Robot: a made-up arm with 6 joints. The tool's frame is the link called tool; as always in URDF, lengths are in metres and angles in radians. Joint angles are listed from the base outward.
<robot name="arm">
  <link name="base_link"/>
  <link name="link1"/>
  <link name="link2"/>
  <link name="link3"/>
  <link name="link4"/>
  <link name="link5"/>
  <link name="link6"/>
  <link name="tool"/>
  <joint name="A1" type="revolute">
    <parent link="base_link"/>
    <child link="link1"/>
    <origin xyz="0 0 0.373" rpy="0 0 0"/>
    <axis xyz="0 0 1"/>
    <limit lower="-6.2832" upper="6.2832"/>
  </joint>
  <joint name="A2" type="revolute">
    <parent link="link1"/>
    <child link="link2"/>
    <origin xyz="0 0 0" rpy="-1.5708 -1.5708 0"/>
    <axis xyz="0 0 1"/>
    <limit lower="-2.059" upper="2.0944"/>
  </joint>
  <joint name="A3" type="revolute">
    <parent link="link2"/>
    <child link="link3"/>
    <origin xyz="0.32 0.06 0" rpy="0 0 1.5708"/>
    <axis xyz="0 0 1"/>
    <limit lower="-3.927" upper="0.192"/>
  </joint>
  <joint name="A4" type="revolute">
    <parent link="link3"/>
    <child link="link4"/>
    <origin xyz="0.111 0.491 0" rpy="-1.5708 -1.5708 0"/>
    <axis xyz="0 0 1"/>
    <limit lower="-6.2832" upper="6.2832"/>
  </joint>
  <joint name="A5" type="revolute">
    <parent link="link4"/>
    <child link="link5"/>
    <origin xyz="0 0 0" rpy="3.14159 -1.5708 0"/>
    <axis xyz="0 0 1"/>
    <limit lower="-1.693" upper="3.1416"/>
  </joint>
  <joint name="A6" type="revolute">
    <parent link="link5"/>
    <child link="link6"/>
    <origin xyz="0.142 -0.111 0" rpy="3.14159 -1.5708 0"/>
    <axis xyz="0 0 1"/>
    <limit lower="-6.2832" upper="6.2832"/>
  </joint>
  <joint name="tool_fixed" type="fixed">
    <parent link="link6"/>
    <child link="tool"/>
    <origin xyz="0 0 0" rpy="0 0 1.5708"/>
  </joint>
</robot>
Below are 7 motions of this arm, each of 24 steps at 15 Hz.
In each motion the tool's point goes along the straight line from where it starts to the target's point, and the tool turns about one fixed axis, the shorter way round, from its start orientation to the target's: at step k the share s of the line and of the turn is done. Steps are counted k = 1, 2, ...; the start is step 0. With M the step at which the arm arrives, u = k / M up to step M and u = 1 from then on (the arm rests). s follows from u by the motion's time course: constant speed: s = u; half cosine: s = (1 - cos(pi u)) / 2; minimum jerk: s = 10 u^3 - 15 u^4 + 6 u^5.
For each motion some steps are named. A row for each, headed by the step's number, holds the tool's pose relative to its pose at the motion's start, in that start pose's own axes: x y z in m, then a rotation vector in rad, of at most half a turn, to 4 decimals.
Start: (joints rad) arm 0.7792 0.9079 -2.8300 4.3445 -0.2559 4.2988
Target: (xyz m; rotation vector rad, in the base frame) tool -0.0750 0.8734 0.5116 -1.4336 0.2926 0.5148
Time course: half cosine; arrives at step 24
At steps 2, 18, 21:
2: -0.0050 0.0096 -0.0033 -0.0080 -0.0078 -0.0012
18: -0.2501 0.4803 -0.1669 -0.4009 -0.3928 -0.0588
21: -0.2818 0.5413 -0.1881 -0.4518 -0.4427 -0.0663

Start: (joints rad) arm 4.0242 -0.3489 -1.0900 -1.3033 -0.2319 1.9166
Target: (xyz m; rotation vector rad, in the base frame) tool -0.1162 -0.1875 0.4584 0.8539 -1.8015 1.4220
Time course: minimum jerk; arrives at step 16
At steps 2, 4, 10, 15, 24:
2: -0.0040 0.0035 -0.0055 0.0036 -0.0046 -0.0017
4: -0.0256 0.0223 -0.0352 0.0235 -0.0294 -0.0109
10: -0.1793 0.1564 -0.2463 0.1647 -0.2059 -0.0763
15: -0.2468 0.2153 -0.3391 0.2268 -0.2835 -0.1050
24: -0.2473 0.2157 -0.3399 0.2273 -0.2841 -0.1053

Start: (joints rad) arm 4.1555 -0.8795 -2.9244 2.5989 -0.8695 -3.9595
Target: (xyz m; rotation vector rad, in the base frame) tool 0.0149 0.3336 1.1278 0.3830 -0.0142 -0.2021
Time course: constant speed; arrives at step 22
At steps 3, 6, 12, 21, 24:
3: -0.0117 -0.0212 0.0175 0.0548 0.0605 -0.0114
6: -0.0235 -0.0425 0.0350 0.1096 0.1210 -0.0228
12: -0.0469 -0.0849 0.0700 0.2193 0.2420 -0.0455
21: -0.0821 -0.1487 0.1224 0.3838 0.4235 -0.0796
24: -0.0860 -0.1557 0.1283 0.4020 0.4437 -0.0834

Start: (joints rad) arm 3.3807 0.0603 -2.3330 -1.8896 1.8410 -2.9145
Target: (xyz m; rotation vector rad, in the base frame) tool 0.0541 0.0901 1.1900 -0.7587 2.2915 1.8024
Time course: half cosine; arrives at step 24
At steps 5, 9, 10, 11, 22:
5: 0.0261 -0.0409 0.0118 -0.0321 0.0499 0.1699
9: 0.0779 -0.1221 0.0352 -0.0960 0.1492 0.5077
10: 0.0936 -0.1466 0.0423 -0.1152 0.1791 0.6095
11: 0.1098 -0.1719 0.0496 -0.1352 0.2101 0.7150
22: 0.2482 -0.3887 0.1123 -0.3056 0.4751 1.6167

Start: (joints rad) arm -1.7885 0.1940 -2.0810 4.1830 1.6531 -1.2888
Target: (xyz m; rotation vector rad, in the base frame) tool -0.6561 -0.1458 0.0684 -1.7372 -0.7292 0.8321
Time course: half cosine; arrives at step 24
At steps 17, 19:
17: 0.5913 -0.6914 0.0428 -0.1393 0.6666 -1.5860
19: 0.6591 -0.7707 0.0477 -0.1553 0.7431 -1.7680

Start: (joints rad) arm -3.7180 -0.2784 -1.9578 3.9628 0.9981 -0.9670
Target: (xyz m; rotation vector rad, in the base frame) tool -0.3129 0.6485 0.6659 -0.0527 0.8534 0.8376
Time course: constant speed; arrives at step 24
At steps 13, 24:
13: 0.2683 -0.2268 -0.1189 0.2349 -0.0784 -0.5589
24: 0.4953 -0.4187 -0.2196 0.4337 -0.1447 -1.0318

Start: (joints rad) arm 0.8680 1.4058 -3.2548 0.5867 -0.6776 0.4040
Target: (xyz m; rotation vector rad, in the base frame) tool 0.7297 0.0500 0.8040 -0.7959 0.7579 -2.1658
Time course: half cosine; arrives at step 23
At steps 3, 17, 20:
3: 0.0202 0.0046 0.0010 -0.0115 0.0190 -0.0247
17: 0.4101 0.0930 0.0206 -0.2330 0.3858 -0.5017
20: 0.4673 0.1060 0.0235 -0.2654 0.4396 -0.5717

